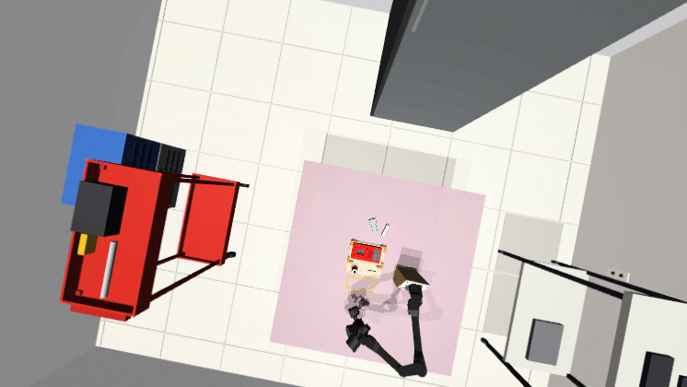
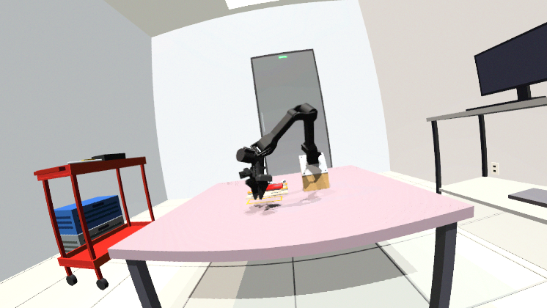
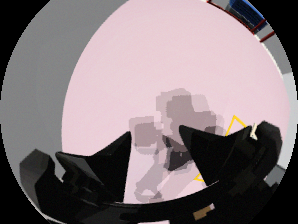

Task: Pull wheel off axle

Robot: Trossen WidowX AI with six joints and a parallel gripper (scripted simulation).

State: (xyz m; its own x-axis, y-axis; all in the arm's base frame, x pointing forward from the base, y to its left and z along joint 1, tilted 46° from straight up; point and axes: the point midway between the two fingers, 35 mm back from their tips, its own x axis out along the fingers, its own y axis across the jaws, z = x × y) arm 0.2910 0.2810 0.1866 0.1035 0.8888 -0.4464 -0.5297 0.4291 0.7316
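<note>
Right now my gripper tip is 7 cm short of the dark wheel, 30 cm to the left of it and 2 cm above it.
</note>
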